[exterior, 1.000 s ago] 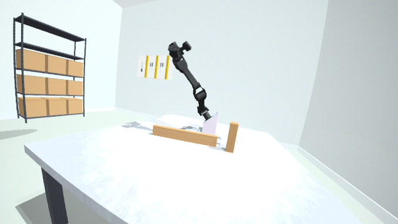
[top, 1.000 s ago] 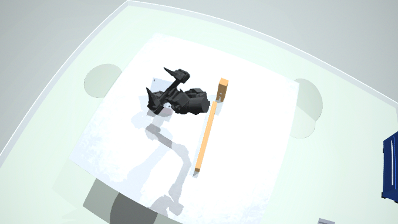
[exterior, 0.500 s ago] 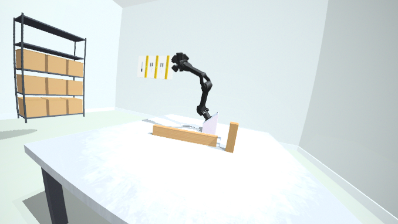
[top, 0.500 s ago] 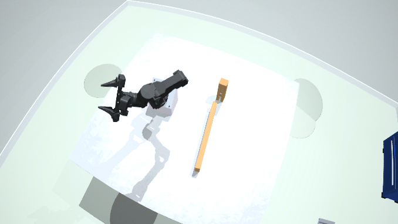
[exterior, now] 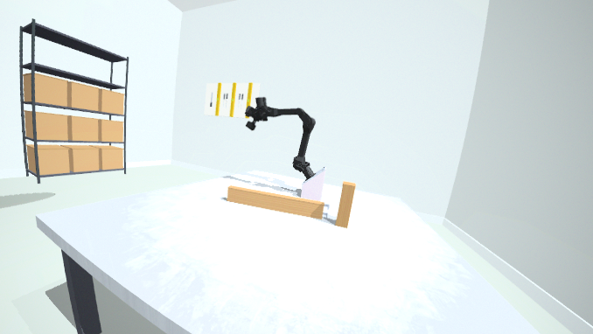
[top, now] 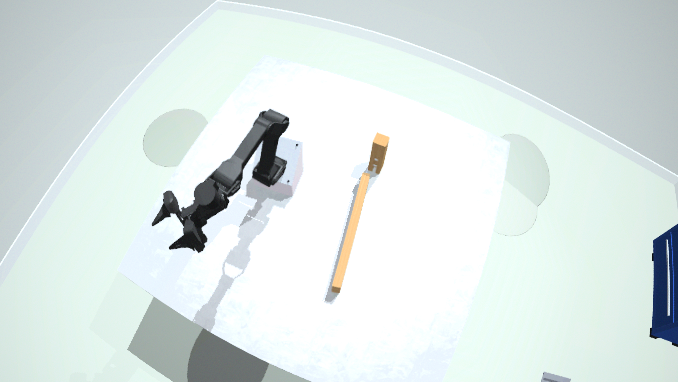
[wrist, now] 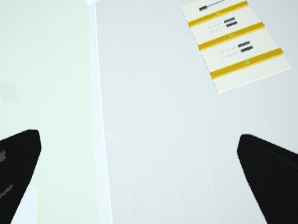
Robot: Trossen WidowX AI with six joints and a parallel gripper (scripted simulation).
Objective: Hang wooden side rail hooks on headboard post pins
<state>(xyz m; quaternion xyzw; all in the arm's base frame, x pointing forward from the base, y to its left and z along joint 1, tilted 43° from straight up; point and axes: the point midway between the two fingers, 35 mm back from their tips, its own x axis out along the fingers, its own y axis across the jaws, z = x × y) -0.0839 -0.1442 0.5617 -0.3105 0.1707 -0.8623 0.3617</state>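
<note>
My gripper tip is 730 mm to the right of the wooden headboard post, 370 mm short of it and 350 mm above it.
</note>
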